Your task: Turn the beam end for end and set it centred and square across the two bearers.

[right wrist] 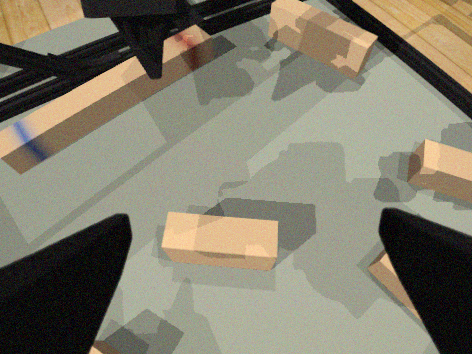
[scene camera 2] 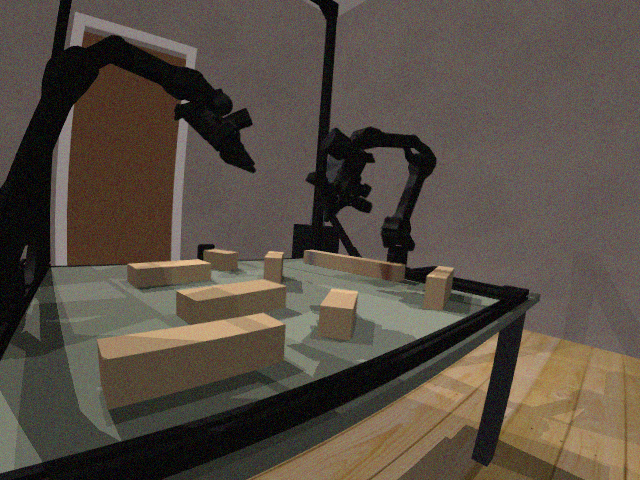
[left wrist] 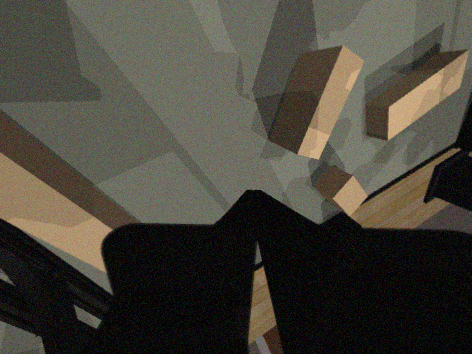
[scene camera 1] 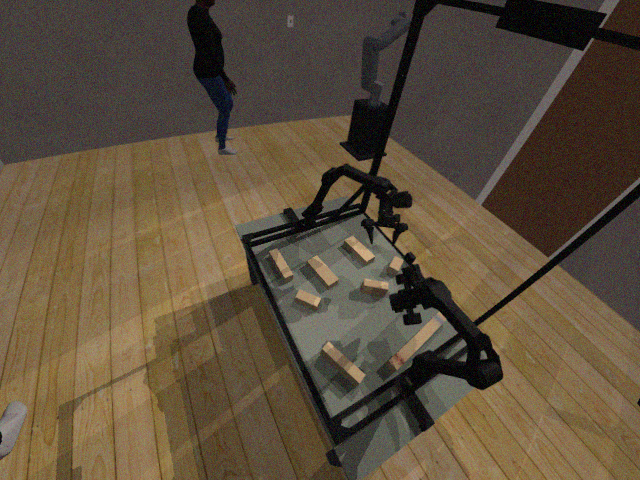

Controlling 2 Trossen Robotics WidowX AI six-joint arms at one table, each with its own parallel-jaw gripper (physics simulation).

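Places are measured from the left arm's base along level axes (x ahead, y left, z up), in millimetres.
Pixels of known places: left gripper, fingertip midpoint: point(right wrist: 156, 77) point(scene camera 2: 325, 221) point(left wrist: 252, 197); right gripper, fingertip midpoint: point(right wrist: 255, 223) point(scene camera 2: 254, 168) point(scene camera 1: 382, 245); left arm's base at its link origin: point(scene camera 1: 416, 375); right arm's base at its link origin: point(scene camera 1: 309, 222).
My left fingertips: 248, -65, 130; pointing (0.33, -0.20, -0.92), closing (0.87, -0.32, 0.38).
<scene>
For each thing: its top centre in the pictures, then the offset to it from my left fingertips, as dx, dy, dz.
- long pale wooden beam at its top centre: point(left wrist: 87, 239) point(right wrist: 108, 81) point(scene camera 2: 350, 256) point(scene camera 1: 420, 338) -146, -37, -105
- small block at its top centre: point(left wrist: 351, 197) point(scene camera 2: 220, 251) point(scene camera 1: 396, 263) +204, -199, -102
- left block at its top centre: point(scene camera 2: 199, 332) point(scene camera 1: 280, 262) +446, +331, -105
- lower block at its top centre: point(right wrist: 323, 19) point(scene camera 2: 442, 271) point(scene camera 1: 343, 361) -79, +303, -86
The long pale wooden beam point(scene camera 1: 417, 342) point(scene camera 2: 351, 263) point(left wrist: 55, 205) point(right wrist: 100, 97) lies flat at the lower right in scene camera 1, its red-banded end lower left and blue-banded end upper right. Plain blocks include two long, roughly parallel ones, one point(scene camera 1: 322, 271) point(scene camera 2: 232, 301) left of the other point(scene camera 1: 359, 249) point(scene camera 2: 168, 273) point(left wrist: 425, 95) in scene camera 1; which blocks are the bearers I cannot tell. My left gripper point(scene camera 2: 328, 215) point(left wrist: 252, 197) is shut, empty, above the table near the beam. My right gripper point(scene camera 1: 383, 242) point(scene camera 2: 253, 168) point(right wrist: 255, 223) is open, empty, high above the blocks.
A short block point(scene camera 1: 374, 287) point(scene camera 2: 273, 267) point(left wrist: 315, 100) point(right wrist: 220, 240) lies between the beam and the long blocks. Others are a small block point(scene camera 1: 395, 265) point(left wrist: 345, 190), a left block point(scene camera 1: 280, 264), a short block point(scene camera 1: 308, 298) and a lower block point(scene camera 1: 343, 363) point(right wrist: 322, 37). Black rails edge the table.
</scene>
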